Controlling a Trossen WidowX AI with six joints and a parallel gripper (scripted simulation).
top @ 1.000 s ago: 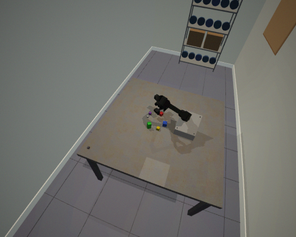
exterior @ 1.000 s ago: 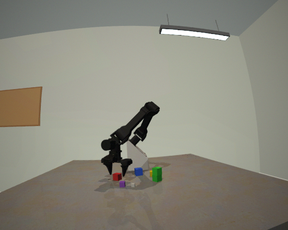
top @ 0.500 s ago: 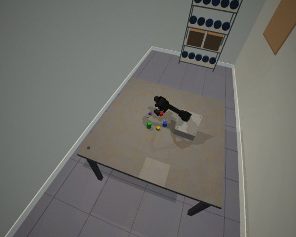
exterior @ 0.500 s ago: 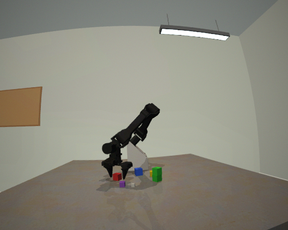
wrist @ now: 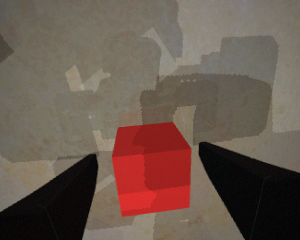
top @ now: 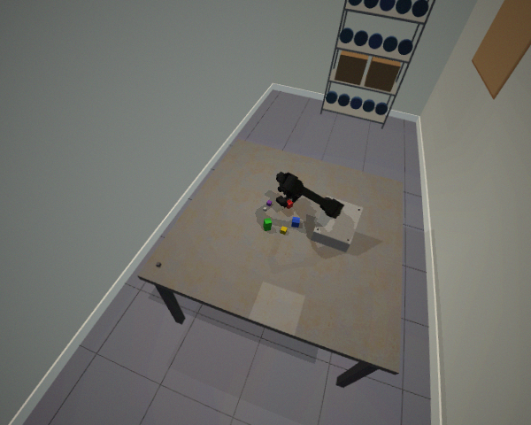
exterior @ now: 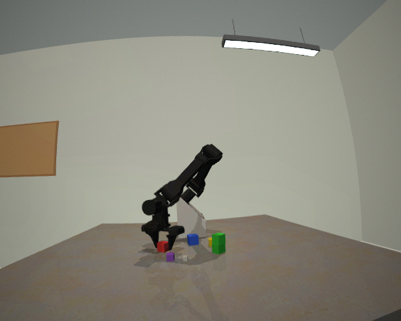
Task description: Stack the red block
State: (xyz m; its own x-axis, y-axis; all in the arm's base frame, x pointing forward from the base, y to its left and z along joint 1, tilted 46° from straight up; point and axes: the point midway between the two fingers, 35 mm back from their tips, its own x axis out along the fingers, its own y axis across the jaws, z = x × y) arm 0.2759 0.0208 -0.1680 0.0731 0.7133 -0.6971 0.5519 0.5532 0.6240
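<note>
The yellow block is 21 cm to the left of my gripper tip, 3 cm behind it and 1 cm above it. From my gripper tip the other things lie so: red block: 1 cm above; purple block: 12 cm ahead, 3 cm to the left; blue block: 13 cm to the left, 8 cm behind, 1 cm above.
</note>
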